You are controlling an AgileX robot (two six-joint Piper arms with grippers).
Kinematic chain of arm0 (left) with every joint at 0, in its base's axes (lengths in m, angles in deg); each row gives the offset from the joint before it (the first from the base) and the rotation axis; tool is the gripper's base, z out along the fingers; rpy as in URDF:
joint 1: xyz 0 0 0.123 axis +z
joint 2: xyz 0 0 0 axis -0.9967 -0.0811 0
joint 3: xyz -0.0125 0.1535 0.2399 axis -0.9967 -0.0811 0
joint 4: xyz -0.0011 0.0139 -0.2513 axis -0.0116 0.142 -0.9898
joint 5: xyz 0 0 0 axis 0.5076 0.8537 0.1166
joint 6: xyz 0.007 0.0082 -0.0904 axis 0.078 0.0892 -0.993
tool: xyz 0 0 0 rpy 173.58 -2.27 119.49
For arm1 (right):
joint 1: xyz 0 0 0.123 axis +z
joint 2: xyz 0 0 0 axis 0.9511 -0.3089 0
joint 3: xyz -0.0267 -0.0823 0.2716 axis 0.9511 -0.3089 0
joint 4: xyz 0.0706 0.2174 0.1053 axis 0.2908 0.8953 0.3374
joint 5: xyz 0 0 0 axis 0.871 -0.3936 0.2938
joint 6: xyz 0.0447 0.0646 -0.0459 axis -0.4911 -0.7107 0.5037
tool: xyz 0 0 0 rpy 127.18 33.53 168.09
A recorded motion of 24 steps. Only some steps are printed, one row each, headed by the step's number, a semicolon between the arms.
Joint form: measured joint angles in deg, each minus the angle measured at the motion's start. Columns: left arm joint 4, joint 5, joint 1, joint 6, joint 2, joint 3; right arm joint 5, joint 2, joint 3, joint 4, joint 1, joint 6.
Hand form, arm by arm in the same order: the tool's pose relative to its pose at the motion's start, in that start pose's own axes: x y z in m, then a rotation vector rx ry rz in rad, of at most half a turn. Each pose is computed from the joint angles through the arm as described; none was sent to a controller.
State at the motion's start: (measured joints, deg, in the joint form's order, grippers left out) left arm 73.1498 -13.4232 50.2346 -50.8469 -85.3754 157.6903; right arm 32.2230 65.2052 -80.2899 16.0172 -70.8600 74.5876
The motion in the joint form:
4: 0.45 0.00 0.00 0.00 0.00 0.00; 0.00 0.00 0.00 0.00 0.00 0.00
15: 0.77 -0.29 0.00 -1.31 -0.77 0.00; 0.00 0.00 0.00 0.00 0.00 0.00
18: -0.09 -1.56 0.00 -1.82 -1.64 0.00; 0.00 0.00 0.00 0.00 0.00 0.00
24: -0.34 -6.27 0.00 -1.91 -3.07 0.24; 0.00 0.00 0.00 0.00 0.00 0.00
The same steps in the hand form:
4: 0.0001 -0.0002 0.0000 0.0024 0.0009 0.0074; 0.0000 0.0000 0.0000 0.0000 0.0000 0.0000
15: 0.0069 0.0001 0.0019 0.0051 0.0103 -0.0116; 0.0000 0.0000 0.0000 0.0000 0.0000 0.0000
18: 0.0131 0.0006 0.0039 0.0073 0.0029 -0.0363; 0.0000 0.0000 0.0000 0.0000 0.0000 0.0000
24: 0.0181 -0.0008 0.0070 0.0344 -0.0535 -0.0447; 0.0000 0.0000 0.0000 0.0000 0.0000 0.0000

